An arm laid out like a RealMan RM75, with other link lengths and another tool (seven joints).
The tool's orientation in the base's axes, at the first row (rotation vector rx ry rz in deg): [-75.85 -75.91 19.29]
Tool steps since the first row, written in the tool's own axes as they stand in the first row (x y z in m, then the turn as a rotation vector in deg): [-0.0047 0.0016 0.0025 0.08 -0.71 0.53]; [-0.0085 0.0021 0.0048 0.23 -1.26 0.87]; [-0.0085 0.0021 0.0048 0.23 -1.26 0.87]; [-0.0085 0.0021 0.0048 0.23 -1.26 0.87]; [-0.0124 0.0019 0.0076 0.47 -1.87 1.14]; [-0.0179 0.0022 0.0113 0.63 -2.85 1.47]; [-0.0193 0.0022 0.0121 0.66 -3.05 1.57]
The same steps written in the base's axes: [-0.0028 -0.0021 -0.0044 -0.75 0.10 0.47]; [-0.0056 -0.0038 -0.0073 -1.24 0.22 0.90]; [-0.0056 -0.0038 -0.0073 -1.24 0.22 0.90]; [-0.0056 -0.0038 -0.0073 -1.24 0.22 0.90]; [-0.0093 -0.0057 -0.0099 -1.68 0.35 1.44]; [-0.0139 -0.0082 -0.0139 -2.36 0.33 2.23]; [-0.0150 -0.0089 -0.0148 -2.53 0.34 2.38]
